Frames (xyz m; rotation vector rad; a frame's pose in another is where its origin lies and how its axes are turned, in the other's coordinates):
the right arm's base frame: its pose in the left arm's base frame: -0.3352 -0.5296 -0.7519 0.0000 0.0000 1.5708
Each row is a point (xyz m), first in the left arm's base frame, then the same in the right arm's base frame.
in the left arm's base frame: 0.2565 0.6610 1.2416
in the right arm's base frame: 1.1906 -0.5917 1.9935
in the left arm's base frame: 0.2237 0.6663 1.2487
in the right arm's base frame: 1.1959 -0.5589 2.0006
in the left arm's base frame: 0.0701 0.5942 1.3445
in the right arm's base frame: 1.1238 -0.4053 2.0964
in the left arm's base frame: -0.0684 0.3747 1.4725
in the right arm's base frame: 0.9043 -0.2668 2.2244
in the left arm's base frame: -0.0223 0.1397 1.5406
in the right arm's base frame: 0.6693 -0.3129 2.2925
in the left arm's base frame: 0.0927 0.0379 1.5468
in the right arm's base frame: 0.5675 -0.4279 2.2987
